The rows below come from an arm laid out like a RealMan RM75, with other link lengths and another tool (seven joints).
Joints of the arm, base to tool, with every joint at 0 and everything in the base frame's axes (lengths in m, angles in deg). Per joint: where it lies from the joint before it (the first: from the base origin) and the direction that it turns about. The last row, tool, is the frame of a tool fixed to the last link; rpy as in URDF.
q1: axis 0 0 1 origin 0.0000 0.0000 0.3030
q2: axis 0 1 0 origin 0.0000 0.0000 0.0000
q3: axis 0 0 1 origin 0.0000 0.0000 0.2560
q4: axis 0 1 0 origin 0.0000 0.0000 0.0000
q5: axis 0 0 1 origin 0.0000 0.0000 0.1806
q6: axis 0 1 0 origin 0.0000 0.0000 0.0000
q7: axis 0 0 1 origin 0.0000 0.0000 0.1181
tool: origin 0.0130 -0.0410 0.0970 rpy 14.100 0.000 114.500
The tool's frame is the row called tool.
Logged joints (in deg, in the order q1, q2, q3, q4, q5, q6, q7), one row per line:
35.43 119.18 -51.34 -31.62 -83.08 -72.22 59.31
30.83 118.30 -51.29 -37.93 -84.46 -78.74 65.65
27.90 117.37 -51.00 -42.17 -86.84 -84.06 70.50
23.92 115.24 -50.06 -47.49 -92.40 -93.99 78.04
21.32 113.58 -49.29 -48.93 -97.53 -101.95 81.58
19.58 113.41 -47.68 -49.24 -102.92 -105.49 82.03
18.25 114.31 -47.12 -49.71 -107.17 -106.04 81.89
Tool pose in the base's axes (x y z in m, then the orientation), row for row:
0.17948 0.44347 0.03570 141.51 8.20 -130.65
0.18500 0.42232 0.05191 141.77 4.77 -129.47
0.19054 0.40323 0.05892 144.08 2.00 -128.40
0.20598 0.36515 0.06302 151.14 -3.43 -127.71
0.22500 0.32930 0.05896 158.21 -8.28 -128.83
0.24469 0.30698 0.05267 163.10 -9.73 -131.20
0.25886 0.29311 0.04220 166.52 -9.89 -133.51
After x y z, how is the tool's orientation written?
As angles about the fixed x, y, z axes (roll, pitch, yaw), in degrees.
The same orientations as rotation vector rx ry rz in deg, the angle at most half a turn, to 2 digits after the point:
71.21 -145.31 -56.16
70.16 -143.27 -52.83
70.15 -143.04 -47.70
69.67 -144.73 -34.98
67.77 -146.76 -23.01
65.63 -149.69 -16.36
63.64 -152.45 -12.30

